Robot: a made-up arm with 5 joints.
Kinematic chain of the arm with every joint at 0, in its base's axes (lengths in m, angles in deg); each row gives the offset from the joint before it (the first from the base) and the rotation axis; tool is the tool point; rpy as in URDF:
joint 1: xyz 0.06 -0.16 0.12 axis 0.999 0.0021 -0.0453
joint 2: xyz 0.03 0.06 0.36 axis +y
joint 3: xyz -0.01 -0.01 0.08 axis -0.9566 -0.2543 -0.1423
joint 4: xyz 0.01 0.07 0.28 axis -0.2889 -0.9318 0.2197
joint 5: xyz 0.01 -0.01 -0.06 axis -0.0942 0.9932 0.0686
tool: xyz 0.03 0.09 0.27 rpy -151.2 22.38 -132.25
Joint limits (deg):
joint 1: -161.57..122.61
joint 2: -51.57..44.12
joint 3: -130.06..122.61
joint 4: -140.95..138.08
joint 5: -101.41..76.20
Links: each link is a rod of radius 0.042 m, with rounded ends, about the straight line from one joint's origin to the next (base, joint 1, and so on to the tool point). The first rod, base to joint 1, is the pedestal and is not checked.
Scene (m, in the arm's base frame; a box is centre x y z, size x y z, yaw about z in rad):
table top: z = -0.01
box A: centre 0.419 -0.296 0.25 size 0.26 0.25 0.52 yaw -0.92
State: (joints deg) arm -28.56 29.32 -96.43 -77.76 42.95
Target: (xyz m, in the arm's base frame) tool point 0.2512 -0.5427 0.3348
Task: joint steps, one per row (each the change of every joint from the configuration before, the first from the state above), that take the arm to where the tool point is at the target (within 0.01 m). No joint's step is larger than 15 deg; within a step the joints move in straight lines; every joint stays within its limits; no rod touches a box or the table.
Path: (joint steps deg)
1: 11.89 -8.64 10.12 -10.20 8.31
2: 11.89 -8.65 10.11 -10.20 8.32
3: 11.89 -8.64 10.12 -10.20 8.31
4: 11.89 -8.65 10.12 -10.20 8.31
5: 0.72 6.31 -12.48 -4.24 -5.27
6: 0.73 6.30 -12.47 -4.24 -5.26
7: 0.72 6.30 -12.48 -4.24 -5.27
8: 0.73 6.30 -12.47 -4.24 -5.27
9: 12.46 3.69 -8.07 3.58 -6.06
10: 12.45 3.68 -8.06 3.58 -6.06
11: 12.46 3.68 -8.07 3.57 -6.05

